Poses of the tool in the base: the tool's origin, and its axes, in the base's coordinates. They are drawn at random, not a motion.
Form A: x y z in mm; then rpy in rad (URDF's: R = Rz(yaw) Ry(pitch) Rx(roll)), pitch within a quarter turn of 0, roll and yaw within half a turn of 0.
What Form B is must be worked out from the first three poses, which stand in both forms.
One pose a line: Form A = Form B
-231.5 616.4 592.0 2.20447 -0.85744 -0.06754 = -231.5 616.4 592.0 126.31 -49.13 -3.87
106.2 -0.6 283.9 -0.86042 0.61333 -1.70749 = 106.2 -0.6 283.9 -49.30 35.14 -97.83
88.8 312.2 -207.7 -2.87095 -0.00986 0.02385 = 88.8 312.2 -207.7 -164.49 -0.56 1.37
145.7 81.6 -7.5 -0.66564 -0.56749 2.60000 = 145.7 81.6 -7.5 -38.14 -32.51 148.97
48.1 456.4 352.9 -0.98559 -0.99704 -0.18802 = 48.1 456.4 352.9 -56.47 -57.13 -10.77
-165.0 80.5 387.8 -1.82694 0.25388 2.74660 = -165.0 80.5 387.8 -104.68 14.55 157.37
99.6 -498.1 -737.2 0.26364 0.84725 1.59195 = 99.6 -498.1 -737.2 15.11 48.54 91.21
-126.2 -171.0 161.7 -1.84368 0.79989 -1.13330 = -126.2 -171.0 161.7 -105.64 45.83 -64.93
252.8 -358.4 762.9 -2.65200 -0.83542 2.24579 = 252.8 -358.4 762.9 -151.95 -47.87 128.67
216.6 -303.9 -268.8 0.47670 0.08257 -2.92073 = 216.6 -303.9 -268.8 27.31 4.73 -167.35
